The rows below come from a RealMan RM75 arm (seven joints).
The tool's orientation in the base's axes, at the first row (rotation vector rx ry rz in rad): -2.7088, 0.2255, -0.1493
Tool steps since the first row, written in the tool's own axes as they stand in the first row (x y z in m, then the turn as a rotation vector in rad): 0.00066, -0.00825, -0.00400, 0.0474, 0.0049, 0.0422; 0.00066, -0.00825, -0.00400, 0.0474, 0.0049, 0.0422; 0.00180, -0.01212, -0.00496, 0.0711, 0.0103, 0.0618; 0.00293, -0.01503, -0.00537, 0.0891, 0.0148, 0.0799; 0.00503, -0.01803, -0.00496, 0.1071, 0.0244, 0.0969; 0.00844, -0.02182, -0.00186, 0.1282, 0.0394, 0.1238; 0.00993, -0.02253, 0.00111, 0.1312, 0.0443, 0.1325; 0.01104, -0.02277, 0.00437, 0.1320, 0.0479, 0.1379; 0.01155, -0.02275, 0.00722, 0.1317, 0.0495, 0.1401; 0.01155, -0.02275, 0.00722, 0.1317, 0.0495, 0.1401; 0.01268, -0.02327, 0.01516, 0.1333, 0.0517, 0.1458; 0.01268, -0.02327, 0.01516, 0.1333, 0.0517, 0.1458; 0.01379, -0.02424, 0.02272, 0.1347, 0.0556, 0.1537
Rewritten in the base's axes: 0.00121, 0.00572, 0.00709, 0.0517, 0.0038, -0.0370; 0.00121, 0.00572, 0.00709, 0.0517, 0.0038, -0.0370; 0.00272, 0.00862, 0.00964, 0.0769, 0.0024, -0.0553; 0.00417, 0.01087, 0.01130, 0.0965, 0.0023, -0.0723; 0.00669, 0.01336, 0.01232, 0.1152, -0.0028, -0.0905; 0.01098, 0.01739, 0.01131, 0.1375, -0.0095, -0.1196; 0.01295, 0.01893, 0.00902, 0.1410, -0.0110, -0.1293; 0.01452, 0.02024, 0.00624, 0.1421, -0.0122, -0.1357; 0.01541, 0.02126, 0.00368, 0.1419, -0.0127, -0.1383; 0.01541, 0.02126, 0.00368, 0.1419, -0.0127, -0.1383; 0.01769, 0.02468, -0.00323, 0.1439, -0.0127, -0.1443; 0.01769, 0.02468, -0.00323, 0.1439, -0.0127, -0.1443; 0.01995, 0.02835, -0.00961, 0.1459, -0.0134, -0.1530
